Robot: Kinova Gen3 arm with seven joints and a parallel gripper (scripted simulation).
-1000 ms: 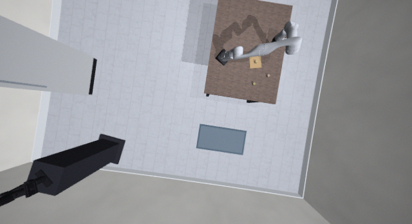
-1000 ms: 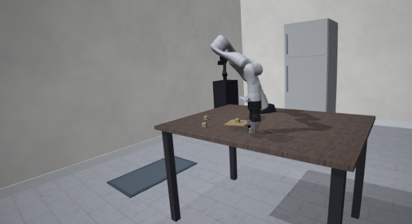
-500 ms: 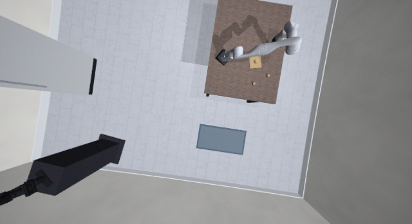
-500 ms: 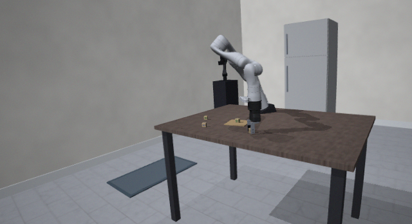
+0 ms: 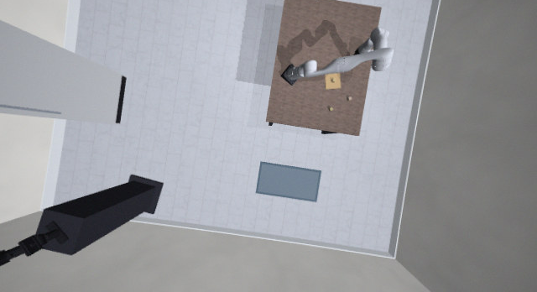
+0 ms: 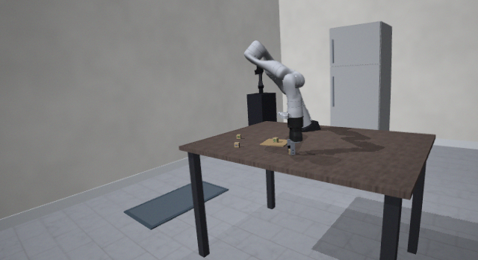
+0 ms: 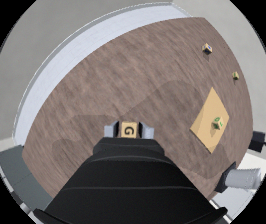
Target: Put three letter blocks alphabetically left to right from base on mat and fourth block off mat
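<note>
My hand is 21 cm to the left of the mat, 12 cm past it and 2 cm above it. Also, from my hand: tan block (32 cm to the right, 7 cm ahead, 1 cm below).
</note>
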